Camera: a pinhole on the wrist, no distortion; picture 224 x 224 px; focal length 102.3 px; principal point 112.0 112.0 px. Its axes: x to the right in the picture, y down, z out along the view. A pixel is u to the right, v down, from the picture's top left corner.
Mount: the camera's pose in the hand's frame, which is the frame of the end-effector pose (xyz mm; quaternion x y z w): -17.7 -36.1 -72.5 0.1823 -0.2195 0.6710 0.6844
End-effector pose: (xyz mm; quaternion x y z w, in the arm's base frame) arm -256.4 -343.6 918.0 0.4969 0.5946 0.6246 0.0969
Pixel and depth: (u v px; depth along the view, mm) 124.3 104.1 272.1
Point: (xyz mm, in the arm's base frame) -196.5 -196.3 745.0
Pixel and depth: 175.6 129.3 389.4
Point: 55.9 -158.9 752.4
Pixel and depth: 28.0 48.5 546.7
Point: -621.5 160.7 427.8
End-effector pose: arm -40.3 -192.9 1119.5 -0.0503 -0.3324 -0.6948 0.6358
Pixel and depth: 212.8 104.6 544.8
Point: -171.6 173.0 1687.0
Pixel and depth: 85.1 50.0 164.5
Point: -221.5 -235.2 1125.2
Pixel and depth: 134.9 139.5 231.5
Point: -181.7 -40.5 1141.1
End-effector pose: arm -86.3 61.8 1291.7 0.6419 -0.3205 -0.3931 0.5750
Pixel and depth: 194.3 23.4 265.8
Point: -232.4 -242.7 1247.6
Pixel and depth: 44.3 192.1 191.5
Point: -193.2 242.3 1076.4
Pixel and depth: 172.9 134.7 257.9
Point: -327.3 35.4 1251.8
